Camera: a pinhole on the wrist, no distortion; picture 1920 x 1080 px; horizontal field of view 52.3 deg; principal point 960.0 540.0 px. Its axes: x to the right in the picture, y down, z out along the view. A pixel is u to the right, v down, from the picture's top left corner.
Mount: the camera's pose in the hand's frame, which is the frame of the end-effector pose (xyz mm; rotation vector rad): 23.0 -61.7 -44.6 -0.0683 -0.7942 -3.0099
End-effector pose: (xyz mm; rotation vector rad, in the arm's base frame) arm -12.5 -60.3 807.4 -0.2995 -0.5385 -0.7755
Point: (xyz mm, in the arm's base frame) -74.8 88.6 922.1
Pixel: 1675 637
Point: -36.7 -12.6 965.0
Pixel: 826 940
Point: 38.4 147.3 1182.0
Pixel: 640 643
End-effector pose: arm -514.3 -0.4 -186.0 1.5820 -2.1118 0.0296
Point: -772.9 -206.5 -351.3
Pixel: 307 626
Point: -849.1 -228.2 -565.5
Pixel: 723 943
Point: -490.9 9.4 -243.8
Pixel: outside the picture
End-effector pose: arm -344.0 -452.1 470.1 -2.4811 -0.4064 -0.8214
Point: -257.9 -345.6 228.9
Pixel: 1625 957
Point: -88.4 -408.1 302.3
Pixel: 616 470
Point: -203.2 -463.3 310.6
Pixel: 1114 146
